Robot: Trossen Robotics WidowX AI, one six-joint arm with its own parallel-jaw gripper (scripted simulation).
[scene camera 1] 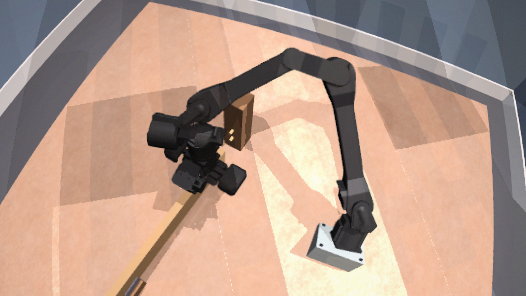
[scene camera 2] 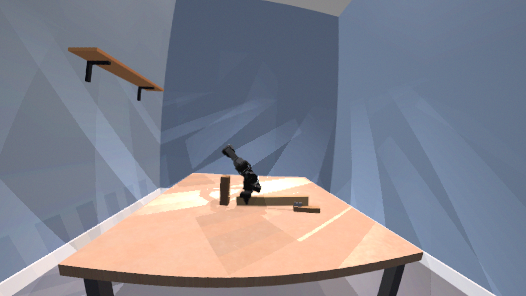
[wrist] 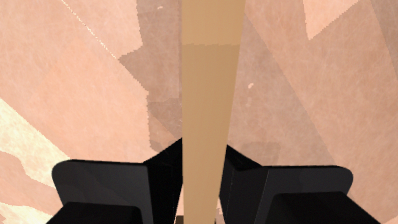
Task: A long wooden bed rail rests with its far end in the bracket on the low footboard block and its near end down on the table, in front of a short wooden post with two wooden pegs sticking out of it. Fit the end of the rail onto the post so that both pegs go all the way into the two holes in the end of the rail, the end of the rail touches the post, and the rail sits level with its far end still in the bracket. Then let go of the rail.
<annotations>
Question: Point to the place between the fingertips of the gripper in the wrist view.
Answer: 199, 140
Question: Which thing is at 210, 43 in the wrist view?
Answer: A wooden bed rail.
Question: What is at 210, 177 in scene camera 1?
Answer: The gripper.
</annotations>
